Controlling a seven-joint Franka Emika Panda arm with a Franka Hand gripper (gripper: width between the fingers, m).
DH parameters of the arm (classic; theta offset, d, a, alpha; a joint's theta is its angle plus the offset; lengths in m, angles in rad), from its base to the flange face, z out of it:
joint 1: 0 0.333 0 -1.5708
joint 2: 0 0 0 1.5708
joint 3: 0 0.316 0.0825 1.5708
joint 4: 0 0 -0.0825 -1.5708
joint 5: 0 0.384 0 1.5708
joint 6: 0 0 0.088 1.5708
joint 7: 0 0.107 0 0
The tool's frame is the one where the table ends.
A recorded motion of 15 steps. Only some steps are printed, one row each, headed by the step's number.
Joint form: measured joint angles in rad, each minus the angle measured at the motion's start. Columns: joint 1, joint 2, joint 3, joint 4, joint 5, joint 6, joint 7.
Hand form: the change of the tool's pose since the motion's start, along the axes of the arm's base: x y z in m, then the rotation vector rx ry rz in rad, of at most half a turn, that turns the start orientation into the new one. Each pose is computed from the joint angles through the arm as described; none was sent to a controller.
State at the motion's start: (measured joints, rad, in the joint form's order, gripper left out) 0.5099 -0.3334 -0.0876 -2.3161 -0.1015 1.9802 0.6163
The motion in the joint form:
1: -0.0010 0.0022 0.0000 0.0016 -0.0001 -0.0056 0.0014
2: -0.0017 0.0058 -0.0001 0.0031 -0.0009 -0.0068 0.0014
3: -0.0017 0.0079 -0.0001 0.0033 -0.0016 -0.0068 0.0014
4: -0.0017 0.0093 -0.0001 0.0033 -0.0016 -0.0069 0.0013
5: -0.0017 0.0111 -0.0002 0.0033 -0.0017 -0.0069 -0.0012
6: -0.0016 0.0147 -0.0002 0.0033 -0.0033 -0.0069 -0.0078
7: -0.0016 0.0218 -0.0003 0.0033 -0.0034 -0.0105 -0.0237
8: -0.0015 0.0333 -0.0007 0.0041 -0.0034 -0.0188 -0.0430
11: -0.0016 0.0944 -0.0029 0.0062 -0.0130 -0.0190 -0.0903
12: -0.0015 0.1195 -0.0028 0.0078 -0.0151 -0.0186 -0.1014
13: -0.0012 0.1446 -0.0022 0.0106 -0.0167 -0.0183 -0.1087
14: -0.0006 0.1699 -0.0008 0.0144 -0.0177 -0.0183 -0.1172
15: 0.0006 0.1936 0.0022 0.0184 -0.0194 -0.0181 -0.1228
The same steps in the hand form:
1: 0.0002 -0.0005 -0.0007 -0.0030 0.0053 -0.0028
2: 0.0010 -0.0006 -0.0017 -0.0053 0.0079 -0.0034
3: 0.0013 -0.0005 -0.0025 -0.0068 0.0093 -0.0031
4: 0.0014 -0.0004 -0.0032 -0.0075 0.0106 -0.0030
5: 0.0017 -0.0003 -0.0040 -0.0085 0.0123 -0.0005
6: 0.0021 -0.0001 -0.0056 -0.0117 0.0152 0.0068
7: 0.0026 0.0001 -0.0091 -0.0170 0.0257 0.0224
8: 0.0033 0.0003 -0.0145 -0.0258 0.0440 0.0408
11: 0.0104 0.0022 -0.0412 -0.0601 0.0972 0.0898
12: 0.0128 0.0035 -0.0519 -0.0720 0.1181 0.1020
13: 0.0152 0.0051 -0.0621 -0.0832 0.1379 0.1109
14: 0.0174 0.0071 -0.0722 -0.0937 0.1575 0.1218
15: 0.0189 0.0100 -0.0814 -0.1043 0.1746 0.1323

